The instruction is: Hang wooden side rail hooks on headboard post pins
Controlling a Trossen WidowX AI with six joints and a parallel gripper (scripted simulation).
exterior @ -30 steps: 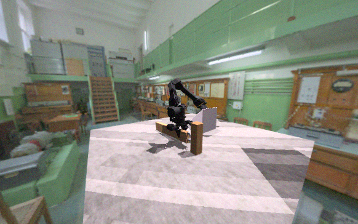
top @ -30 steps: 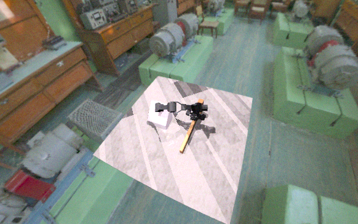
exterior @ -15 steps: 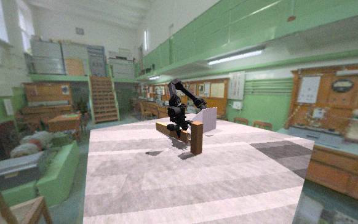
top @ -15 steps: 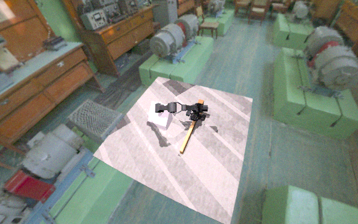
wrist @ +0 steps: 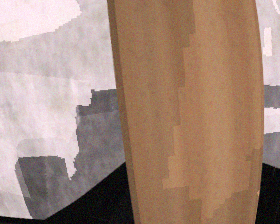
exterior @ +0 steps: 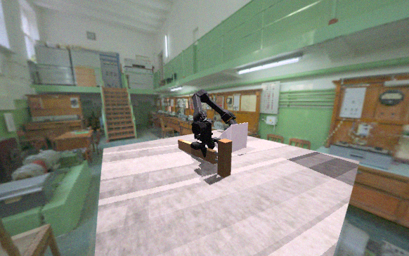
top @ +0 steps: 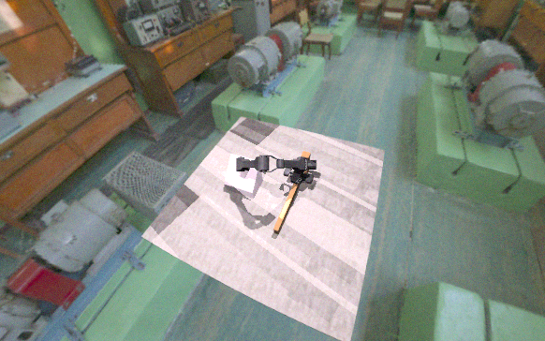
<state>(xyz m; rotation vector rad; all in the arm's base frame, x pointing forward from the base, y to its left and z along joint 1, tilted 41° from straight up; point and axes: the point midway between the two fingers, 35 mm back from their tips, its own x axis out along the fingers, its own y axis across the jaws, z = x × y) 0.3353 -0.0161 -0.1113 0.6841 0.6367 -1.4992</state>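
My gripper tip is now 10 mm short of the wooden headboard post, 140 mm to the right of it and 40 mm below it.
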